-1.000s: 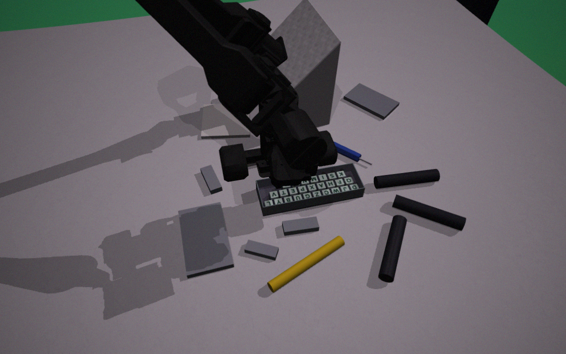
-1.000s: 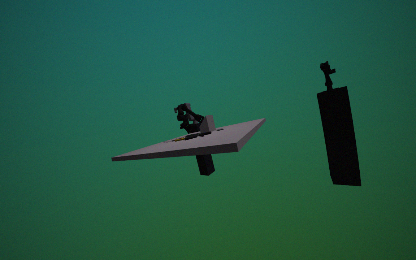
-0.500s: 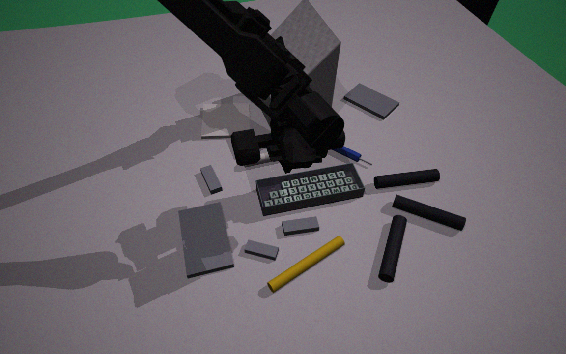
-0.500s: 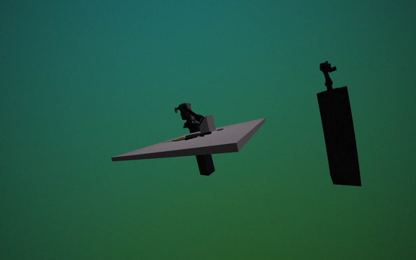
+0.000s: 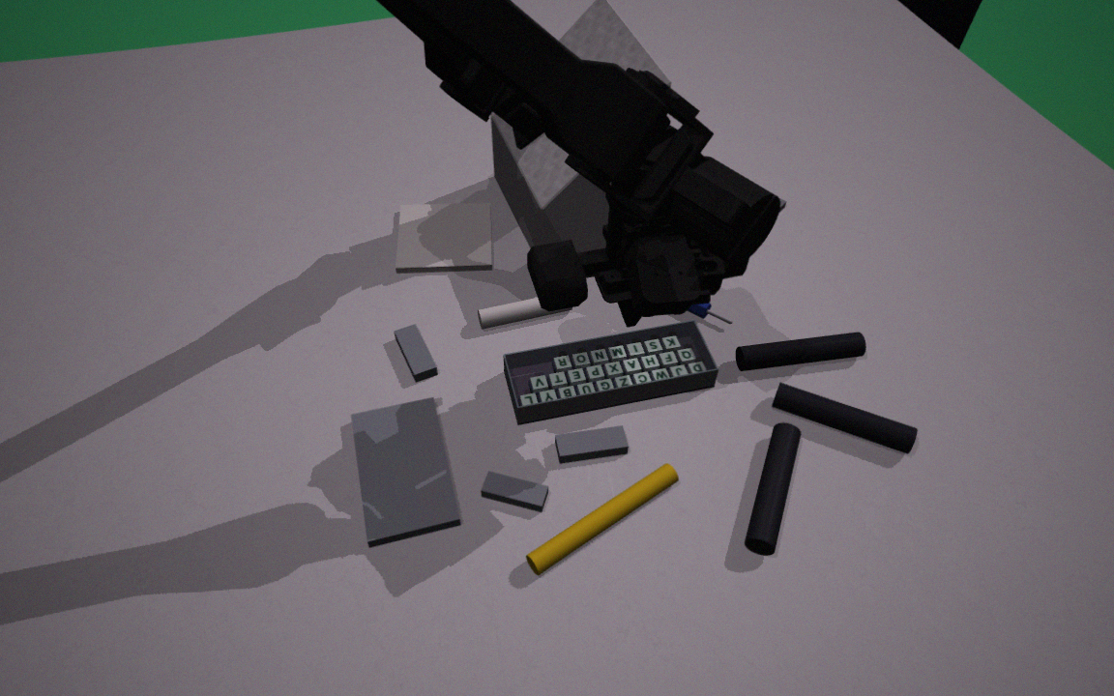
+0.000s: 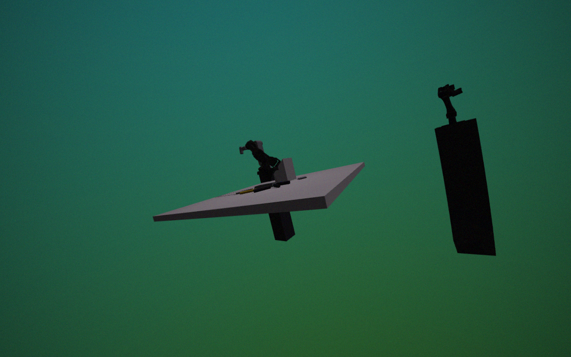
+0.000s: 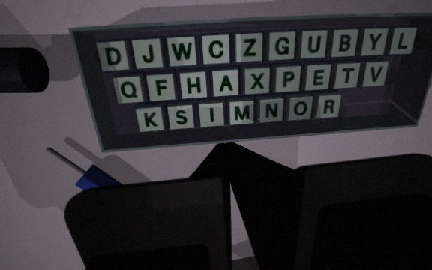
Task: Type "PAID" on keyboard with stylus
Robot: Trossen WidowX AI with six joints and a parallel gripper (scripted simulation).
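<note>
Right now the stylus is 40 mm behind my gripper tip, 80 mm to the left of it and 30 mm below it. From my gripper tip the other things lie so: yellow cylinder 180 mm ahead, 60 mm to the right, 30 mm below; then grey slab 200 mm behind, 170 mm to the left, 40 mm below; then pale cylinder 60 mm behind, 90 mm to the right, 30 mm below.
</note>
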